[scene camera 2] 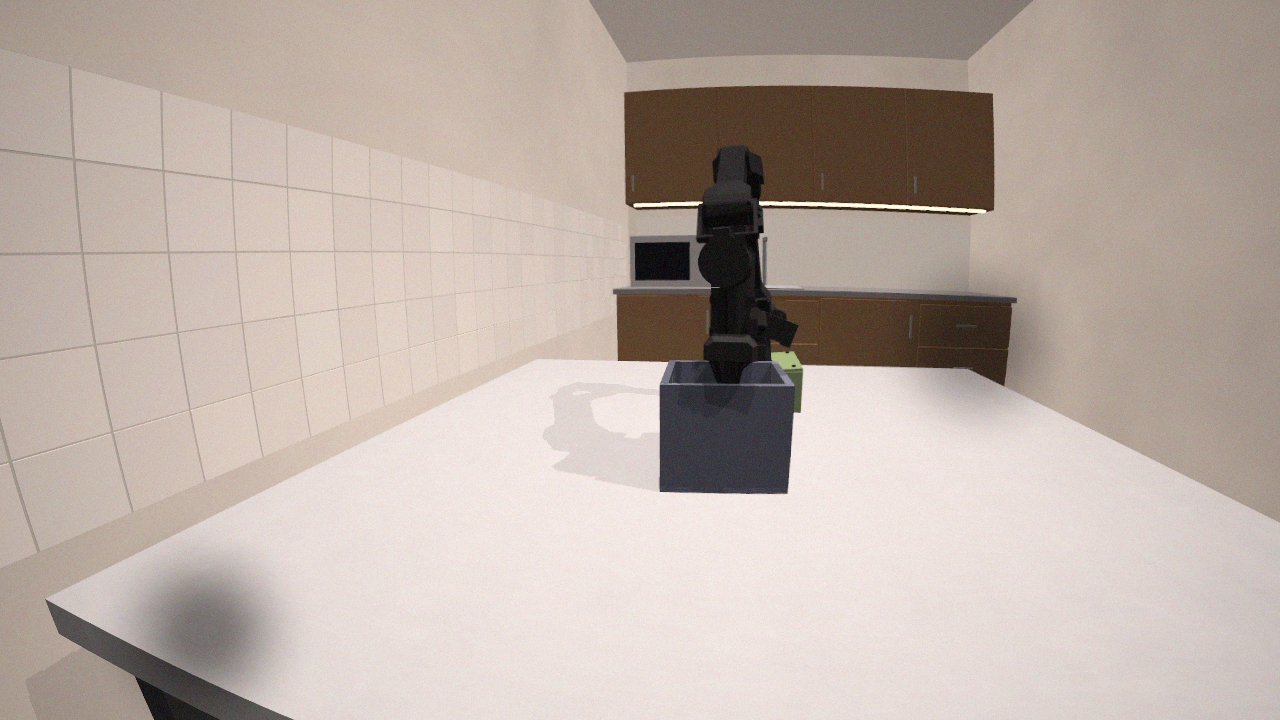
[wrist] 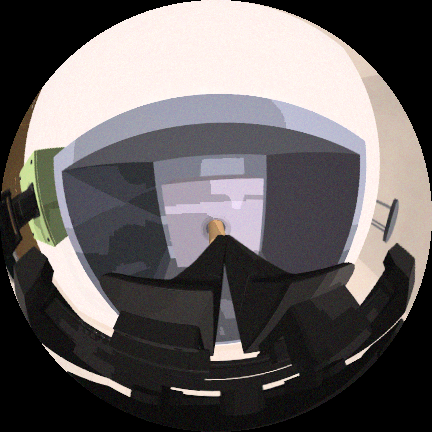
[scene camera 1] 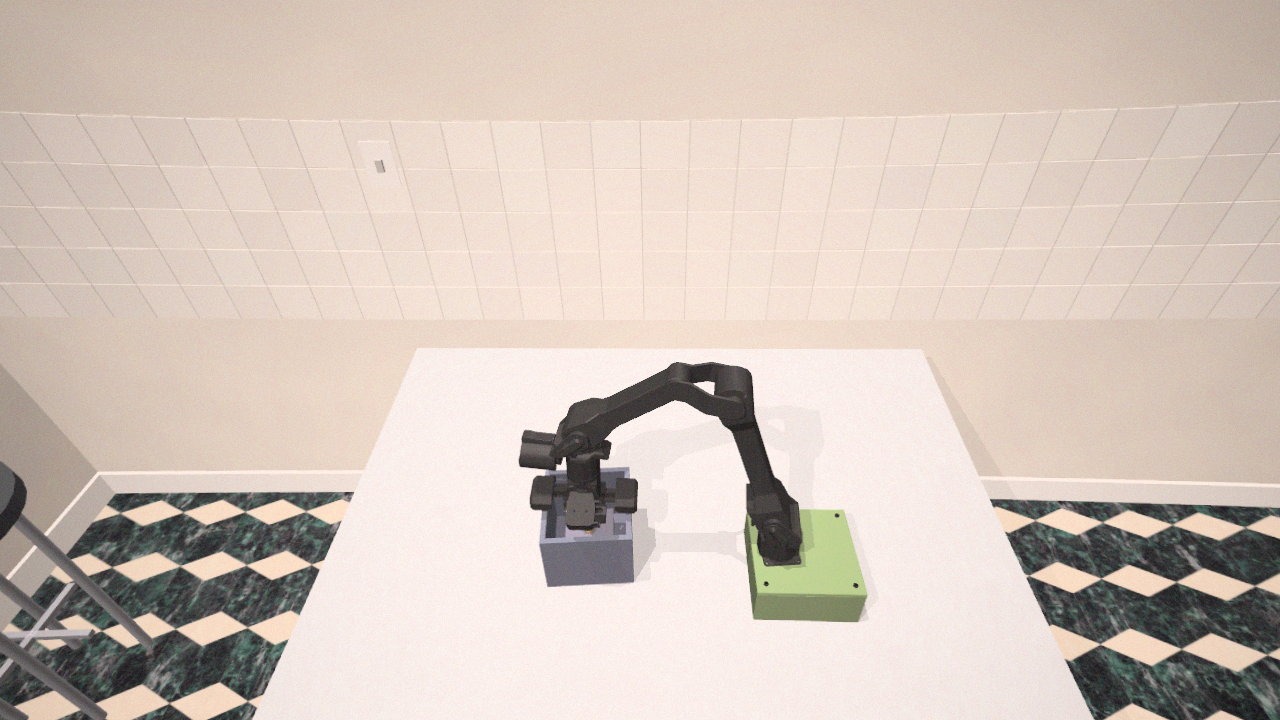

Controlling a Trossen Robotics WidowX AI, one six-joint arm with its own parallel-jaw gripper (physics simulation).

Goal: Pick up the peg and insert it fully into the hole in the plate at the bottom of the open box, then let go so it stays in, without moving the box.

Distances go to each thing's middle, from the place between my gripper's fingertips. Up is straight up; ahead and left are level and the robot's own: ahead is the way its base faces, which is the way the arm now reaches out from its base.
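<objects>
There's a pale plate (wrist: 190, 203) that's 60 mm below my gripper and 10 mm to the right of it. And then the blue-grey box (scene camera 2: 715, 438): my gripper is 20 mm above it and 10 mm to the left of it.
</objects>
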